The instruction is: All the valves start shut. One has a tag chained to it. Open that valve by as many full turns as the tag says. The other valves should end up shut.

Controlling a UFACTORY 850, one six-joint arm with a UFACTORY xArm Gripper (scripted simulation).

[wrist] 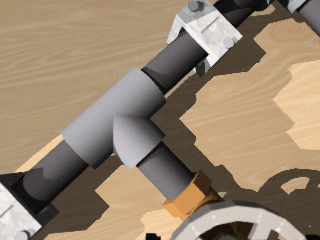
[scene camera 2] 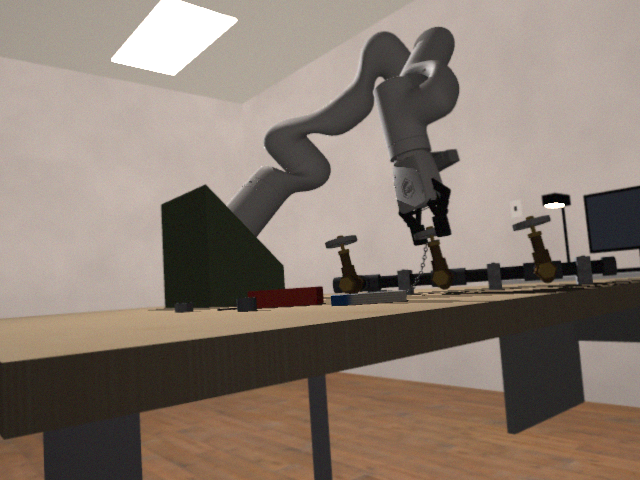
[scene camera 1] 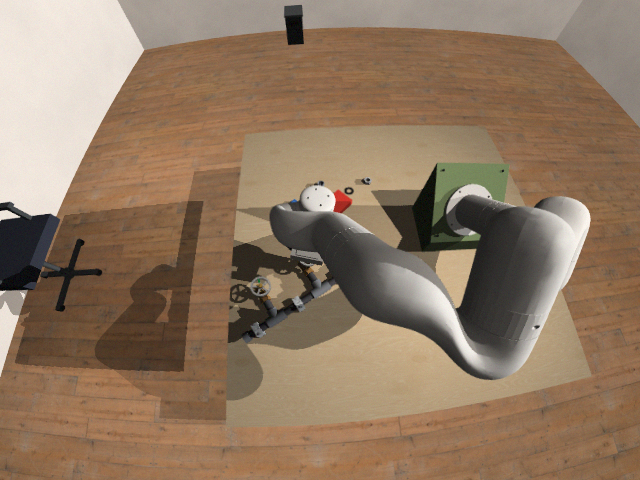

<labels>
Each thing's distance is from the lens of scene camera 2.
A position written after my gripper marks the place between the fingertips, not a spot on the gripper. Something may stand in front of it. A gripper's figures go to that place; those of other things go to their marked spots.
my gripper [scene camera 2: 432, 240]: 1.02 m
red block [scene camera 2: 309, 295]: 0.88 m
blue-and-grey bar [scene camera 2: 389, 296]: 0.76 m
The marked spots on the red block and the blue-and-grey bar are 0.17 m apart.
</labels>
